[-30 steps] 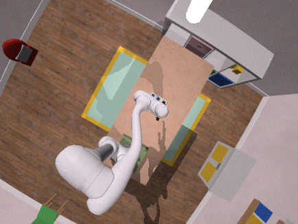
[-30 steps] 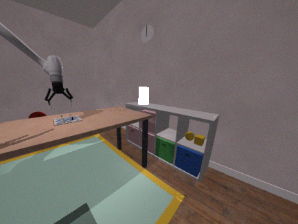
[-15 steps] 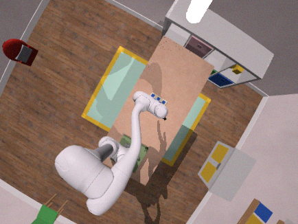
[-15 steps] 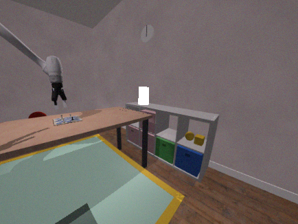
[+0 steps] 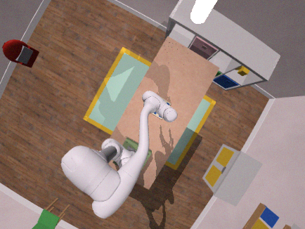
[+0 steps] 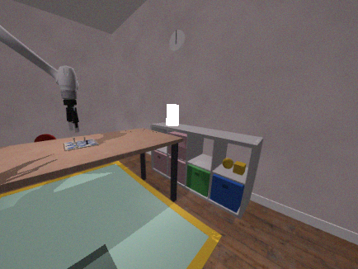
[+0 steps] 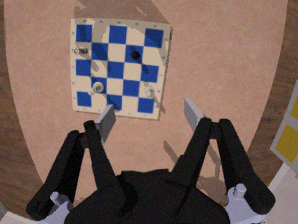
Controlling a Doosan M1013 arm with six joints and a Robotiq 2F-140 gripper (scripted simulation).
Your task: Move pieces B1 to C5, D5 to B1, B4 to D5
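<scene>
Now: hand 12 cm above the dark chess piece, 8 cm short of it and 3 cm to the right of it. Also, from my hand: chessboard: 14 cm below, 7 cm to the left, 5 cm ahead.
</scene>
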